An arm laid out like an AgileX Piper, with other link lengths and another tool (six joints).
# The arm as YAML. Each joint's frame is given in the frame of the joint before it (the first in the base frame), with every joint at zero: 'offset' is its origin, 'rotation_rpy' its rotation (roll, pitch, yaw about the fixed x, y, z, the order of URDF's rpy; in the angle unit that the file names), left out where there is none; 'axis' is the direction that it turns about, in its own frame. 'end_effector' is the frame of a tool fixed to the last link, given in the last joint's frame.
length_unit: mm
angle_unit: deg
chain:
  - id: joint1
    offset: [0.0, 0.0, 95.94]
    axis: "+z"
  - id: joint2
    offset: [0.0, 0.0, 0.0]
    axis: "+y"
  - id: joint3
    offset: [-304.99, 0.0, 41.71]
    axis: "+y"
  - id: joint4
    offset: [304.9, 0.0, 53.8]
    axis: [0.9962, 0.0, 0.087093]
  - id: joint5
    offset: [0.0, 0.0, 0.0]
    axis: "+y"
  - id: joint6
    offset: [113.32, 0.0, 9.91]
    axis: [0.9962, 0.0, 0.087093]
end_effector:
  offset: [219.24, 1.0, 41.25]
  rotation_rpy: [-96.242, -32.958, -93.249]
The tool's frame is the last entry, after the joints.
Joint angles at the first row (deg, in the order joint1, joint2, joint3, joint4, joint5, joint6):
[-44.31, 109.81, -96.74, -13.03, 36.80, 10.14]
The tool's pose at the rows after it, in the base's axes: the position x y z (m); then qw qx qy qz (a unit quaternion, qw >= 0):
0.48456 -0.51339 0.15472 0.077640 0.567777 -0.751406 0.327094
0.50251 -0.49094 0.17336 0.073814 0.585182 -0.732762 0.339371
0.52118 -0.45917 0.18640 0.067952 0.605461 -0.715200 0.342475
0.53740 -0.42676 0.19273 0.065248 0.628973 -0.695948 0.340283
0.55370 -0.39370 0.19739 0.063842 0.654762 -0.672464 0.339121
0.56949 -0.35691 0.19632 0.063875 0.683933 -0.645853 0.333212
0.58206 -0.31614 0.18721 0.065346 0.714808 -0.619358 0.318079
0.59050 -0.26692 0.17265 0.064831 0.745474 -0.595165 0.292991
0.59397 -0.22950 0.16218 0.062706 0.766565 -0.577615 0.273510
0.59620 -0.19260 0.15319 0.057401 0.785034 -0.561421 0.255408
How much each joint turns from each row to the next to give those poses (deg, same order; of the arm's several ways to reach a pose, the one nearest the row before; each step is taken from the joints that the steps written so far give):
[1.23, -1.51, 0.00, 0.00, 0.00, -0.63]
[2.34, -1.67, 0.00, 0.00, 0.40, -1.08]
[3.12, -1.65, 0.00, 0.00, 1.55, -0.56]
[3.10, -1.20, 0.00, 0.00, 1.79, -1.00]
[3.16, -0.93, 0.00, 0.00, 1.44, -1.44]
[3.48, -0.56, 0.00, 0.00, 1.71, -1.65]
[3.80, -0.14, 0.00, 0.00, 2.47, -1.38]
[4.53, 0.00, 0.00, 0.09, 3.55, -0.35]
[3.34, 0.00, 0.00, 0.39, 2.62, -0.14]
[3.16, 0.00, 0.00, 0.77, 2.25, 0.00]

